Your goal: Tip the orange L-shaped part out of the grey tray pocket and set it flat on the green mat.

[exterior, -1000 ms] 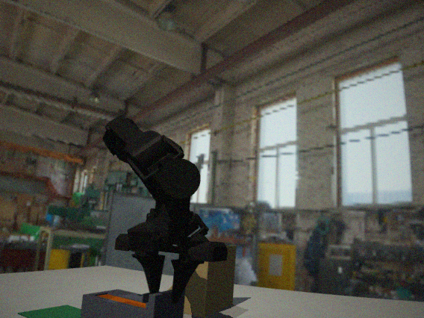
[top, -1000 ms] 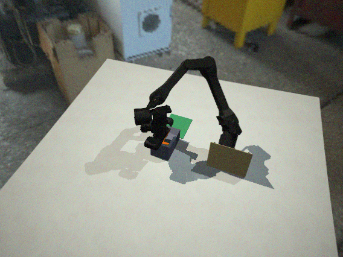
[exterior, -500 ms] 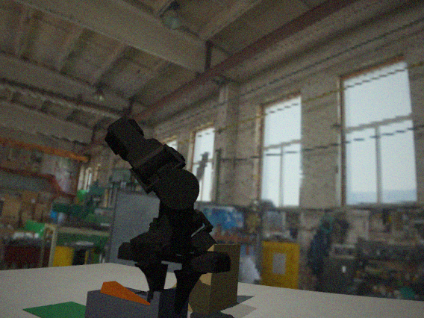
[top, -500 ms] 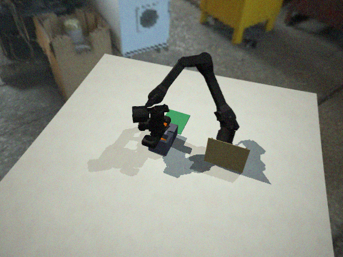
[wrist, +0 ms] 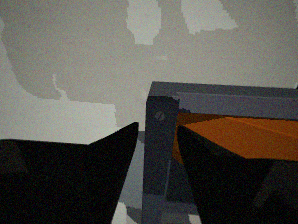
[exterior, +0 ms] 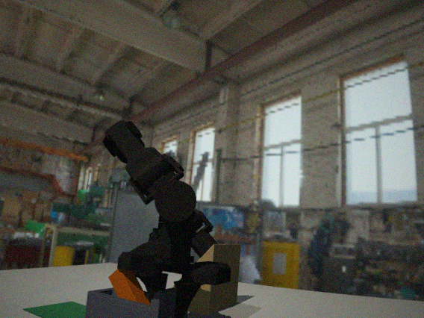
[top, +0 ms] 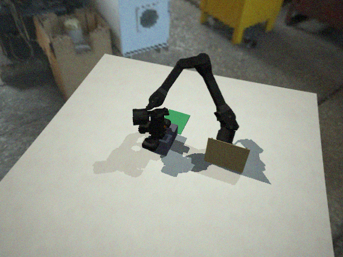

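The orange L-shaped part is 50 mm to the right of my gripper tip, 10 mm behind it and 10 mm above it. From my gripper tip the other things lie so: green mat (220 mm to the right, 50 mm below, 30 mm behind).
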